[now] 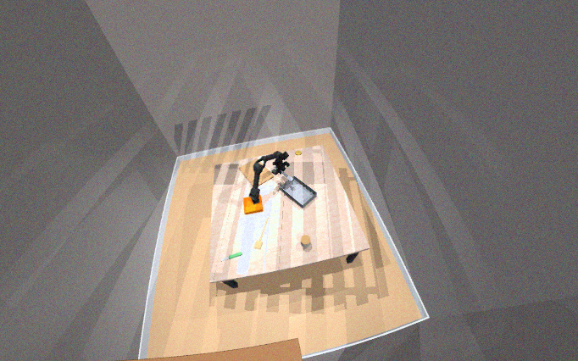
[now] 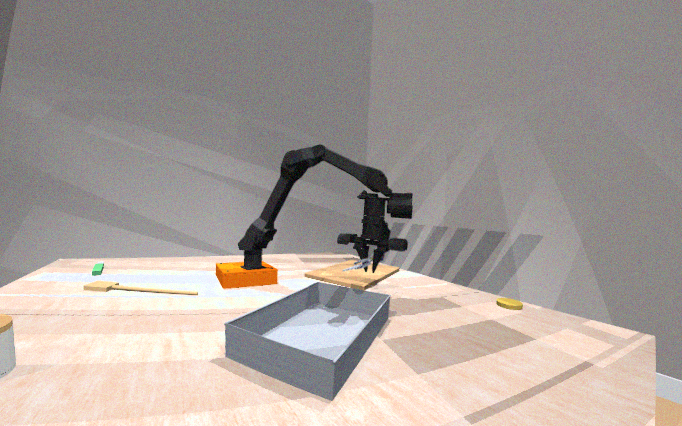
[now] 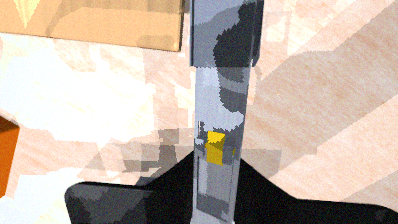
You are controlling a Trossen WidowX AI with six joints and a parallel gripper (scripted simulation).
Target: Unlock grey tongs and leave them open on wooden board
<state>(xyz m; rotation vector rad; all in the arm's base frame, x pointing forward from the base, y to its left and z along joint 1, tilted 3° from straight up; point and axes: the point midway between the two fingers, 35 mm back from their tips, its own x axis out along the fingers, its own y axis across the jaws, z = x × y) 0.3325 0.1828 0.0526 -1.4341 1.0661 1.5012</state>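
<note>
Now: the yellow lock piece 4 cm above my gripper tip, 2 cm to the left of it and 1 cm behind it. Round my gripper tip: yellow disc: 31 cm ahead, 28 cm to the left, 7 cm below; then grey roasting tin: 23 cm to the right, 8 cm ahead, 5 cm below; then wooden board: 23 cm behind, 21 cm to the left, 7 cm below.
</note>
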